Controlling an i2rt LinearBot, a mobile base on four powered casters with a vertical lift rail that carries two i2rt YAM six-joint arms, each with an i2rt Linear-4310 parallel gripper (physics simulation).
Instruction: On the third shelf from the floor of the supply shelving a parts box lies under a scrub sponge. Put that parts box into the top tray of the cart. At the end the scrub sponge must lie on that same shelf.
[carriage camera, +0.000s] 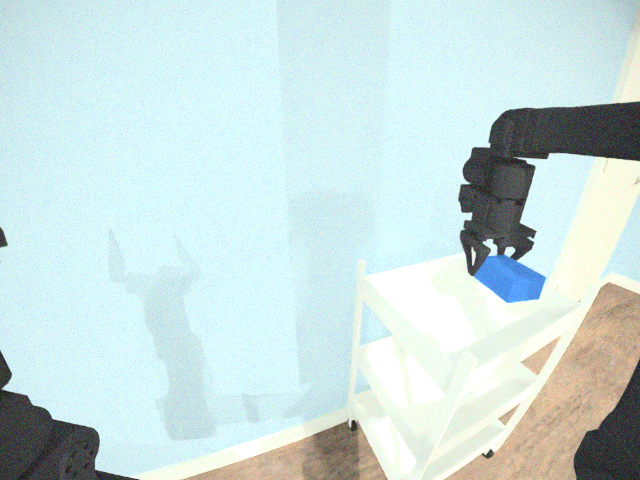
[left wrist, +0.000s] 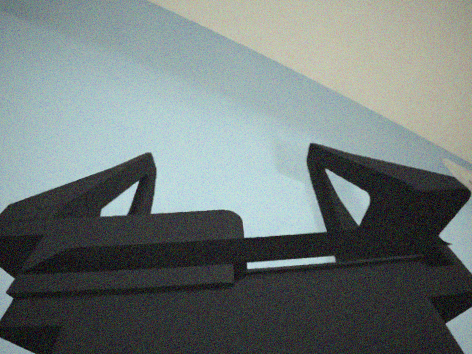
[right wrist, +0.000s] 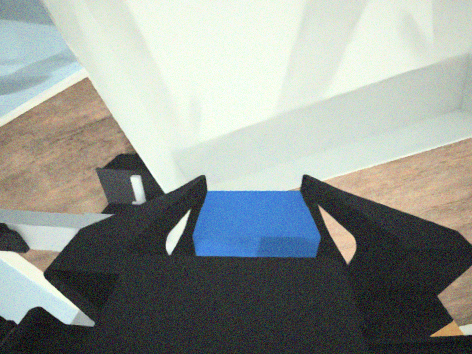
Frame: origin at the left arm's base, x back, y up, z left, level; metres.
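Seen in the pictures: left gripper, fingertip midpoint: (left wrist: 231, 156); right gripper, fingertip midpoint: (carriage camera: 484, 273) (right wrist: 253, 183).
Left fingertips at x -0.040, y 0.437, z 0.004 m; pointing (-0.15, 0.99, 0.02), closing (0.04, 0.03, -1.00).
A point is followed by its place in that frame.
The blue parts box (carriage camera: 511, 279) {x -0.228, y 0.227, z -0.586 m} (right wrist: 256, 220) {x -0.315, y 0.213, z -0.609 m} is between the fingers of my right gripper (carriage camera: 493, 264) {x -0.318, y 0.184, z -0.609 m} (right wrist: 253, 183) {x -0.318, y 0.184, z -0.609 m}, which is shut on it. In the carriage camera they appear over the far right part of the white cart's top tray (carriage camera: 413, 304) {x -0.450, y 0.009, z -0.535 m} (right wrist: 225, 75) {x -0.366, y 0.009, z -0.580 m}. In the right wrist view the box appears beside the tray's near wall. Whether it touches the tray cannot be told. My left gripper (left wrist: 231, 156) {x -0.040, y 0.437, z 0.004 m} is open and empty, facing the blue wall. The scrub sponge and the supply shelving do not show.
The cart's lower trays and a near corner post (carriage camera: 449, 397) {x -0.177, y 0.024, z -0.515 m} stand below the top tray. The blue wall (carriage camera: 206, 129) {x -0.381, y 0.444, z -0.083 m} is behind, with a cream door frame (carriage camera: 589, 232) {x -1.099, y -0.019, z -1.819 m} at the right. Parts of my left arm (carriage camera: 41, 439) {x -0.012, y 0.173, z -0.039 m} show at the lower left. The floor (carriage camera: 584, 356) {x -0.779, y -0.653, z -1.770 m} is wooden.
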